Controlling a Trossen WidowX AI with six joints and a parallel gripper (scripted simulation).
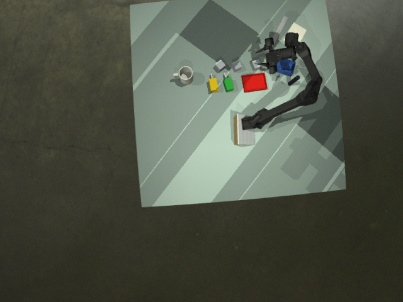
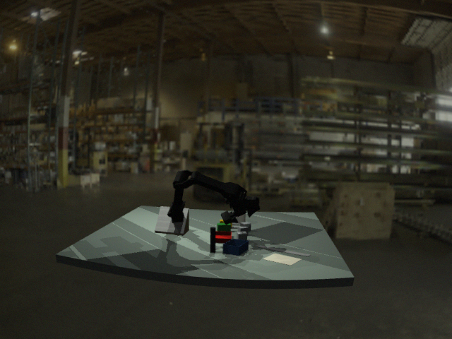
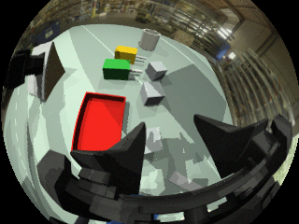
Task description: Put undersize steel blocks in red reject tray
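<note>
Now: gripper tip 80 mm past the green GO gauge, 170 mm to the right of it and 90 mm above it. Round my gripper tip: red reject tray 110 mm behind, 10 mm to the left, 110 mm below; then steel block 100 mm to the left, 90 mm below; then blue bin 30 mm behind, 200 mm to the right, 100 mm below.
</note>
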